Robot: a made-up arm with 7 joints.
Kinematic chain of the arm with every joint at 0, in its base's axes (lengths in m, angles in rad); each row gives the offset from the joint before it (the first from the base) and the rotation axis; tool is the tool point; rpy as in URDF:
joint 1: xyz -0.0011 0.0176 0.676 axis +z
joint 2: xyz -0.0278 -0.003 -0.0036 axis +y
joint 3: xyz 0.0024 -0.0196 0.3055 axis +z
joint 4: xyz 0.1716 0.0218 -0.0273 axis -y
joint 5: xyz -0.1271 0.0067 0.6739 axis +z
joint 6: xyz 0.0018 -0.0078 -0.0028 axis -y
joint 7: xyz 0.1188 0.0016 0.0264 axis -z
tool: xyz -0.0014 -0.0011 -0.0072 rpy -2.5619 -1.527 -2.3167
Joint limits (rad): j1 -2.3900..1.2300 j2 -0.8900..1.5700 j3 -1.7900..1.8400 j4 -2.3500..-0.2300 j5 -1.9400..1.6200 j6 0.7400..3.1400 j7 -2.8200..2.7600
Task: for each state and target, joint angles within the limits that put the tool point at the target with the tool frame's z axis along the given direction. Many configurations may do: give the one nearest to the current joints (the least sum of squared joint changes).
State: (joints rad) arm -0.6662 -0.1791 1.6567 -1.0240 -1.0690 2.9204 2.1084
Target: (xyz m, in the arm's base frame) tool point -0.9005 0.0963 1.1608 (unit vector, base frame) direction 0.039 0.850 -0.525
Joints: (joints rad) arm 0.2755 -0.8021 1.8400 -0.6220 -0.9272 3.1299 2.3014
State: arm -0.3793 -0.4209 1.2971 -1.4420 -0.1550 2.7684 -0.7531
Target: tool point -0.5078 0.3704 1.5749 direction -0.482 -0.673 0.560
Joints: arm -0.0895 -0.8900 0.6013 -0.7529 -0.3427 2.5312 -0.6884
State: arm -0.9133 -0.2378 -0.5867 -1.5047 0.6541 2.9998 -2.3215
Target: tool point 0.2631 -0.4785 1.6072 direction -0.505 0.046 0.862
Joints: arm -0.1082 -0.1959 -0.6182 -0.8933 1.4944 2.2520 -2.8200
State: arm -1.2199 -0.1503 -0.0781 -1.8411 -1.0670 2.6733 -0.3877
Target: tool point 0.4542 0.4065 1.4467 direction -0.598 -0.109 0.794
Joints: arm -0.7808 -0.8351 0.6397 -1.5787 -1.0586 2.7606 -0.0229
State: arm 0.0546 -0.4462 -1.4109 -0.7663 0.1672 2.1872 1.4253
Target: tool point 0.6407 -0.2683 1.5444 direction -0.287 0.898 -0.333
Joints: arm 0.6057 -0.0393 -0.9340 -0.9841 0.4642 1.9555 2.1546
